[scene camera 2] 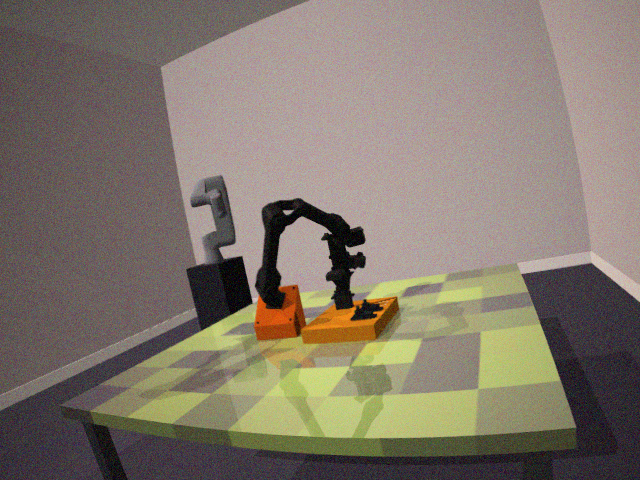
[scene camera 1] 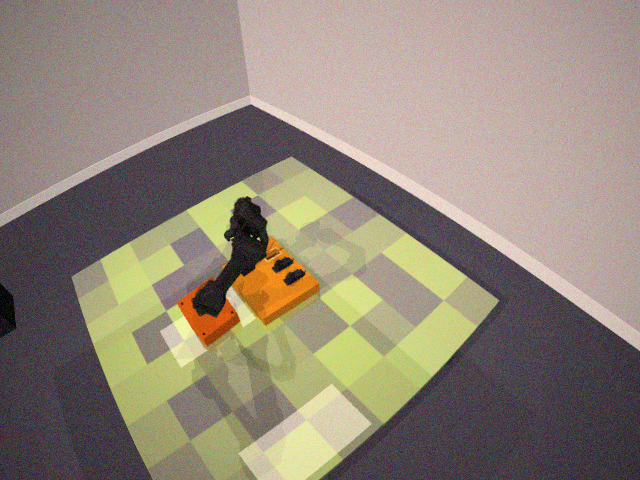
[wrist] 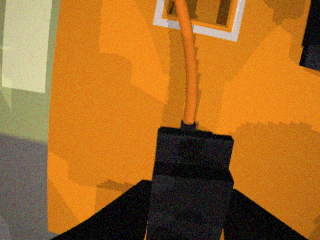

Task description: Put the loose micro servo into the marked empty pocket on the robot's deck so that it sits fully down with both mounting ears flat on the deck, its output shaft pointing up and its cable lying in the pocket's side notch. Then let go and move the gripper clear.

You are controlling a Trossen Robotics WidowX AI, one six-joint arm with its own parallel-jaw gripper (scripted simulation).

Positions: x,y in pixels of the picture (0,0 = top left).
Scene:
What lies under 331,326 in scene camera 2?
An orange deck.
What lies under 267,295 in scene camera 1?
An orange deck.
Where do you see an orange deck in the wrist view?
At 116,79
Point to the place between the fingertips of my gripper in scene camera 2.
346,294

